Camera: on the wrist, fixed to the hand. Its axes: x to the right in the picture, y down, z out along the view.
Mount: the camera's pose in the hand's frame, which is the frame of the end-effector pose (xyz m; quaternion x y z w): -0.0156 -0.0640 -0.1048 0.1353 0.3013 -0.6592 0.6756
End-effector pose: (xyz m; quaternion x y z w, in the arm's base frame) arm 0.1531 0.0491 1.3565 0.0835 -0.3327 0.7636 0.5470
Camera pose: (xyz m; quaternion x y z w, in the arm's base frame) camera 0.2410 0.1113 1.2954 0.1197 0.0984 0.2255 0.9619
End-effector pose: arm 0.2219 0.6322 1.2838 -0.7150 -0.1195 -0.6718 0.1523
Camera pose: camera 0.0999 0.6523 1.2773 0.1813 0.5970 0.7535 0.2072
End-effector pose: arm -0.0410 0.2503 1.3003 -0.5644 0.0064 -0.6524 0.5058
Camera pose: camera -0.1629 0.2330 1.2880 0.1205 0.3036 0.9450 0.0139
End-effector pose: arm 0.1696 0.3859 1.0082 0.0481 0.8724 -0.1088 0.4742
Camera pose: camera 0.0805 0.3487 1.0857 0.4456 -0.7492 0.4896 0.0207
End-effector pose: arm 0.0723 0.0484 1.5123 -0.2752 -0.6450 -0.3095 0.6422
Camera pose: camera 0.0935 -0.0719 1.4921 0.4194 -0.4655 -0.6281 0.4614
